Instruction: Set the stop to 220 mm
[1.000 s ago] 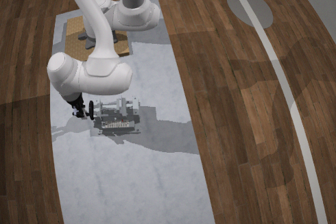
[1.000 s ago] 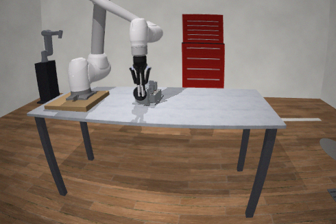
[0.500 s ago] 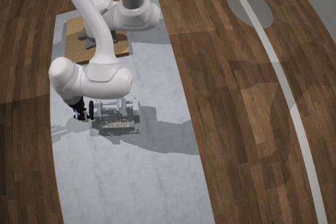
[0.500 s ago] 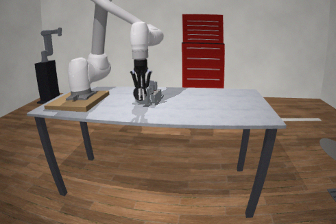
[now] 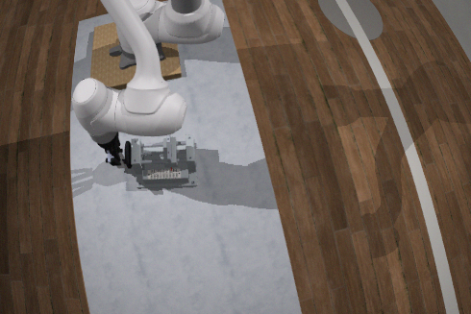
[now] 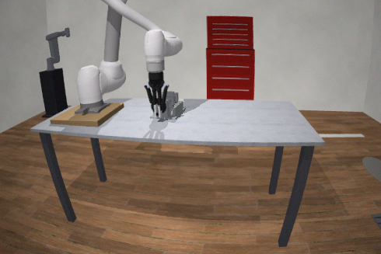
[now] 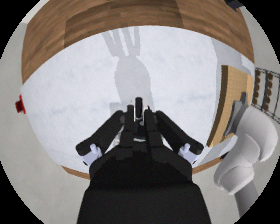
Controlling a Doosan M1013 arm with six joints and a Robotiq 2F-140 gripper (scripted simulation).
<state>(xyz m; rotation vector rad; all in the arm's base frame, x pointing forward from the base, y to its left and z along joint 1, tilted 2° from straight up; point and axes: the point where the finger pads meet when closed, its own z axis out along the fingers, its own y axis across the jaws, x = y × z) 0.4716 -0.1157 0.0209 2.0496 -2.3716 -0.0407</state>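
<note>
Right now my hand is 20 mm to the right of the black handwheel and 10 mm above it. Round my hand: grey stop fixture (170 mm to the left, 30 mm ahead, 30 mm above).
</note>
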